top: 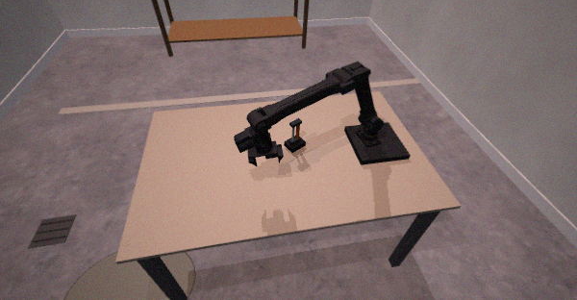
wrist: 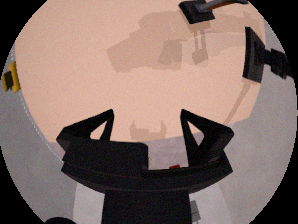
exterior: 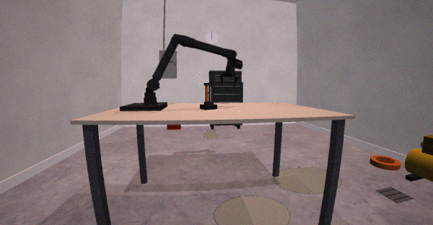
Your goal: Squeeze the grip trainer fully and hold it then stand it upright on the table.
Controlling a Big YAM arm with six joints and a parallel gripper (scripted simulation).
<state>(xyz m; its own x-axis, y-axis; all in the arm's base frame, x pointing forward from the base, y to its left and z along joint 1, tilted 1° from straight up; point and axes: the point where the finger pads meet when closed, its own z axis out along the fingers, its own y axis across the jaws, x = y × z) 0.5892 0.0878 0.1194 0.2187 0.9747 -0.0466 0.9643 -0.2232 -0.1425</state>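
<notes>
The grip trainer lies 210 mm behind my hand, 190 mm to the right of it and 70 mm below it.
</notes>
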